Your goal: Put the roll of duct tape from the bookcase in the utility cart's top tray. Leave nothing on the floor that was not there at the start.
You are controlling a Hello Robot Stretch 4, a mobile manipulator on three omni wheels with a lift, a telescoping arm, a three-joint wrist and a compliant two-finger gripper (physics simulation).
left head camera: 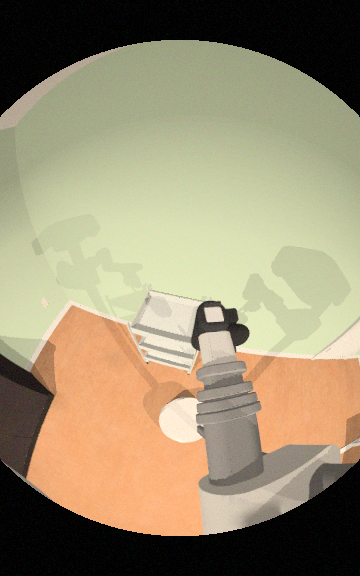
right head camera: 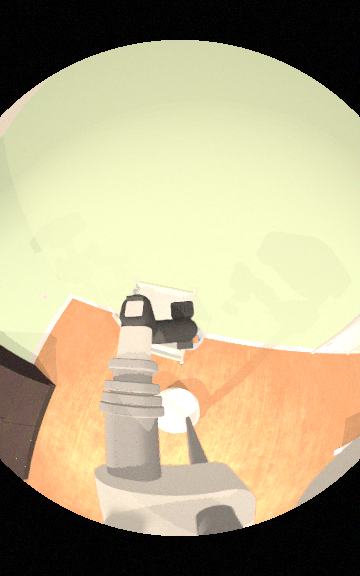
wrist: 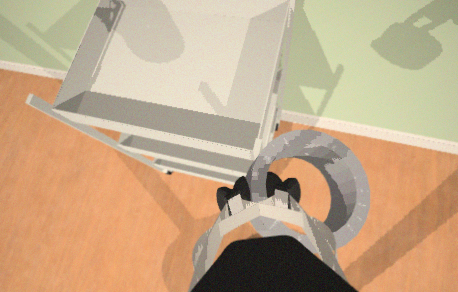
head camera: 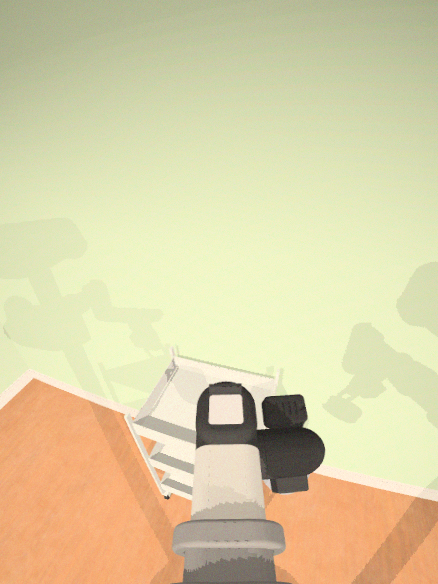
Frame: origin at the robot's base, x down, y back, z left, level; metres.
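Where they show: gripper, fingertip midpoint: (wrist: 259, 189); robot's base, link origin: (left head camera: 183, 418) (right head camera: 175, 409).
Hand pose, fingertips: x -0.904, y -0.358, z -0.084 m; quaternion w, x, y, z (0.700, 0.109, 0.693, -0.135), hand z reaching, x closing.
Note:
Each offset is from my fingertips to the top centre of the thing. "spot": to the spot under its first point.
The roll of duct tape @(spot: dx -0.020, dy +0.019, dz -0.081 m) (wrist: 359, 200) is a grey ring. In the wrist view my gripper (wrist: 259, 189) is shut on its left wall, with one dark fingertip outside the ring and the other in its hole. An edge of the tape @(dx -0.040, dy +0.006, dz -0.038 m) (right head camera: 202, 339) shows below the wrist in the right head view. The white utility cart (head camera: 165, 429) (left head camera: 160, 332) (right head camera: 165, 287) (wrist: 175, 120) stands near the green wall. Its top tray holds shadows and no object in the visible part. The tape is in front of and right of the tray's near right corner in the wrist view. The arm hides the fingers in the head views.
The cart has lower shelves below the top tray. The green wall (head camera: 225, 200) is close behind it. A dark piece of furniture (left head camera: 22, 420) (right head camera: 20, 415) stands at the far left. A white round disc (left head camera: 180, 420) (right head camera: 178, 410) lies low beside the arm. The bookcase cannot be identified.

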